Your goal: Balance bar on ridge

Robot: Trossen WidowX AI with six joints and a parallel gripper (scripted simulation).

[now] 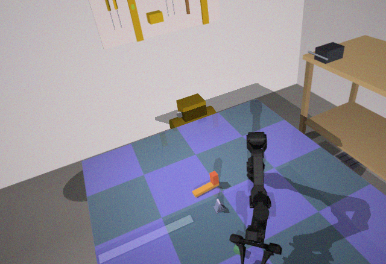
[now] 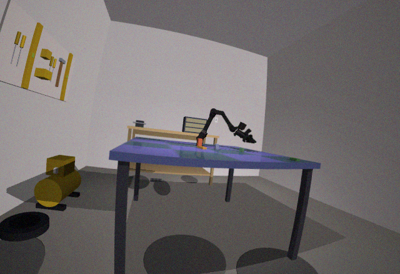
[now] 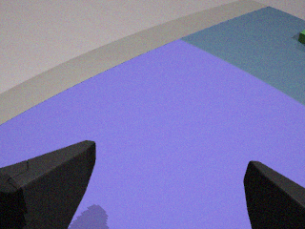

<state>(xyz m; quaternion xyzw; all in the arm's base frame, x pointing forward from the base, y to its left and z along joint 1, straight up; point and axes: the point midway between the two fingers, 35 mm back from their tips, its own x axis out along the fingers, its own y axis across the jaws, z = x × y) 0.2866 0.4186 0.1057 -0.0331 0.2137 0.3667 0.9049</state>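
Now: gripper tip 130 mm to the left of the green cube, 80 mm above it and 20 mm past it.
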